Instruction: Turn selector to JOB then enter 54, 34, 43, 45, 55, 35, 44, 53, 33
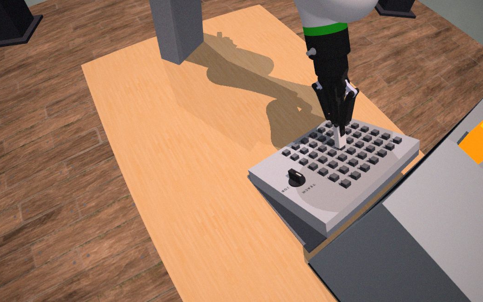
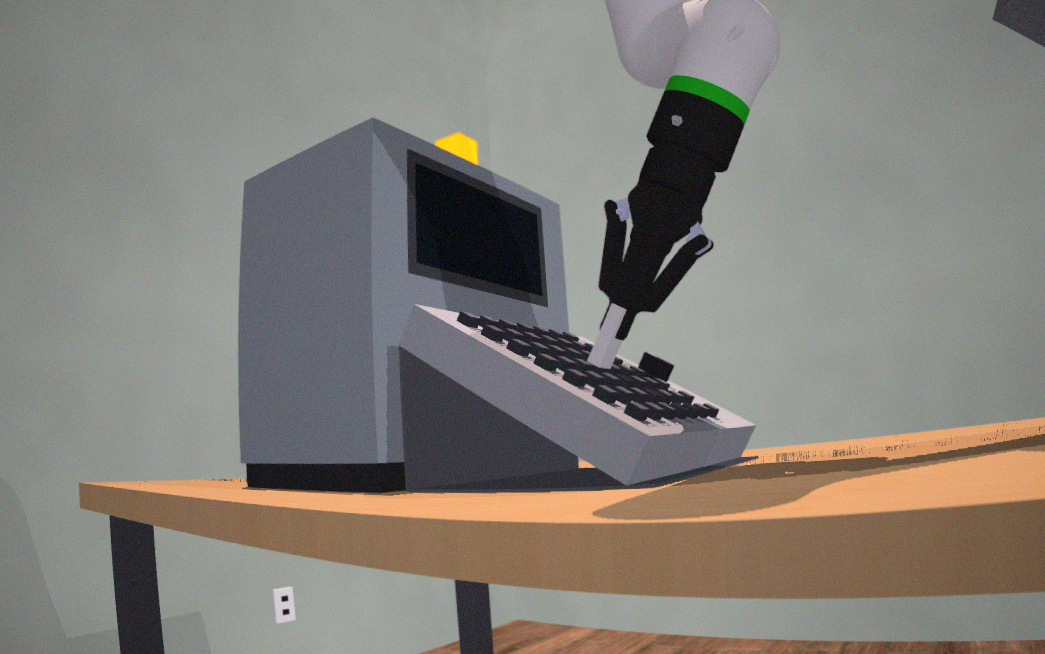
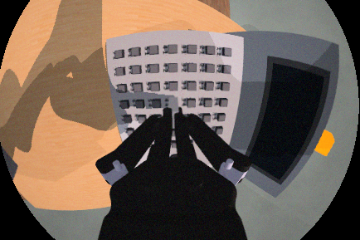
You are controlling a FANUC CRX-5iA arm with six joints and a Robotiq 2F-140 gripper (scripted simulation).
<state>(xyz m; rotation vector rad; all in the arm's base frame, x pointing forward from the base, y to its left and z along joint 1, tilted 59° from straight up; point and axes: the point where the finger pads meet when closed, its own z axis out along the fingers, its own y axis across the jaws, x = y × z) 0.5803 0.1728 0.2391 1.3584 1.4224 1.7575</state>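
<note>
Now: hand 4 cm to the right of the key and 3 cm above it. Round my hand: black selector knob (10 cm ahead, 13 cm to the right, 2 cm below); grey keypad panel (6 cm ahead, 2 cm to the right, 7 cm below).
</note>
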